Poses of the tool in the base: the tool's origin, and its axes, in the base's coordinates. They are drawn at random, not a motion.
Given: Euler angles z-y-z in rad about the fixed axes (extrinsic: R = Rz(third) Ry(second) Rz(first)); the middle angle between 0 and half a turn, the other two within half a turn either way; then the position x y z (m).
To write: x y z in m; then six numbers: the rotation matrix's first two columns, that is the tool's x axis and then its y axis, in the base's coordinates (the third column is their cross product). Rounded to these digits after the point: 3 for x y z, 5 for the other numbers.
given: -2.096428 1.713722 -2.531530 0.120 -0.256 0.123
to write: 0.120 -0.256 0.123 -0.55416 0.66802 0.49664 -0.18648 0.48184 -0.85619
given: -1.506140 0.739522 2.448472 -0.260 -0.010 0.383
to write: -0.260 -0.010 0.383 0.60089 0.79815 -0.04354 -0.60841 0.42135 -0.67253
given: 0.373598 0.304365 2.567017 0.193 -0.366 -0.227
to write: 0.193 -0.366 -0.227 -0.94395 0.17637 -0.27902 -0.21371 -0.97076 0.10938
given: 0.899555 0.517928 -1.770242 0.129 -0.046 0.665
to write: 0.129 -0.046 0.665 0.66046 -0.68482 -0.30792 0.74442 0.54364 0.38767
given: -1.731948 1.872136 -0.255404 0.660 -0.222 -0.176
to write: 0.660 -0.222 -0.176 -0.20328 -0.96706 0.15322 -0.32399 -0.08124 -0.94257
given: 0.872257 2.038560 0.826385 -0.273 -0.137 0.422
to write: -0.273 -0.137 0.422 -0.75969 0.30558 -0.57402 -0.23905 0.68968 0.68352
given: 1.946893 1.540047 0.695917 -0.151 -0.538 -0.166
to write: -0.151 -0.538 -0.166 -0.60495 0.70659 0.36712 0.21352 -0.30022 0.92967
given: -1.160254 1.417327 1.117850 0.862 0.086 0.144
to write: 0.862 0.086 0.144 0.85114 -0.34639 -0.39442 -0.29752 0.30069 -0.90613
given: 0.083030 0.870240 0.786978 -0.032 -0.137 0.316
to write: -0.032 -0.137 0.316 0.39481 0.51353 -0.76185 -0.74353 0.66569 0.06340
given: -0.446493 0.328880 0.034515 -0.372 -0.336 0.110
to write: -0.372 -0.336 0.110 0.86802 -0.40209 -0.29132 0.37729 0.91553 -0.13947
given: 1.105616 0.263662 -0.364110 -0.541 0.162 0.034
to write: -0.541 0.162 0.034 0.72297 0.68092 -0.11691 -0.64654 0.72645 0.23292
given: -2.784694 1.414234 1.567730 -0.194 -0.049 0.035
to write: -0.194 -0.049 0.035 0.34892 -0.14717 0.92552 0.93715 0.05160 -0.34510
